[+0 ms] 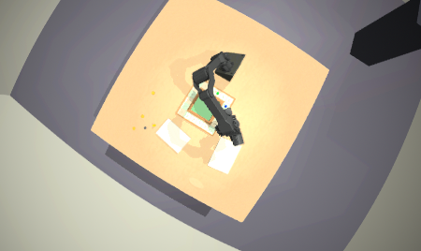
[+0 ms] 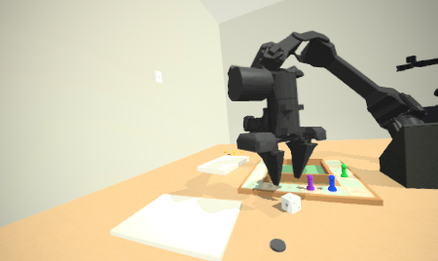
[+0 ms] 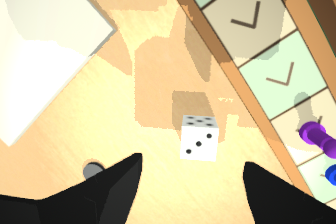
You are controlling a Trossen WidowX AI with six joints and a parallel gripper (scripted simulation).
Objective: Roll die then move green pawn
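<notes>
Right now my gripper tip is 40 mm above the white die. Round my gripper tip: green tray: 50 mm behind, 180 mm to the right, 50 mm below; purple pawn: 60 mm behind, 70 mm to the right, 30 mm below; blue pawn: 100 mm behind, 60 mm to the right, 30 mm below.
</notes>
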